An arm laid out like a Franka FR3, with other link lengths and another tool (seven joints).
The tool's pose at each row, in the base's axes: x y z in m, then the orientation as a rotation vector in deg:
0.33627, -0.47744, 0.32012, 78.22, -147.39, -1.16
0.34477, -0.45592, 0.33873, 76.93, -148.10, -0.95
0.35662, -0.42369, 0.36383, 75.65, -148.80, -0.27
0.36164, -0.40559, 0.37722, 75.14, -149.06, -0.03
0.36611, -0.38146, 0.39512, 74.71, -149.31, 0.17
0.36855, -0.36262, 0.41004, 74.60, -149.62, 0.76
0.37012, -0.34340, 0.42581, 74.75, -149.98, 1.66
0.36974, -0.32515, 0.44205, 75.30, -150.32, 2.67
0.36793, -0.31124, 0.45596, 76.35, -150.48, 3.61
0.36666, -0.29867, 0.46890, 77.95, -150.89, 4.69
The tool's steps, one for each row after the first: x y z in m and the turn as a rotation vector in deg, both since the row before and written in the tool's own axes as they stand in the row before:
-0.01860, 0.00746, -0.02191, 0.04, -0.02, 1.01
-0.02772, 0.01203, -0.02994, 0.33, 0.12, 1.04
-0.01462, 0.00817, -0.01587, 0.11, 0.05, 0.41
-0.01810, 0.01276, -0.02079, 0.10, 0.02, 0.35
-0.01327, 0.01094, -0.01696, 0.44, -0.03, 0.21
-0.01286, 0.01185, -0.01774, 0.72, -0.08, 0.09
-0.01087, 0.01264, -0.01786, 0.88, -0.19, -0.15
-0.00717, 0.01071, -0.01497, 0.90, -0.27, -0.51
-0.00677, 0.00913, -0.01407, 1.22, -0.66, -0.74

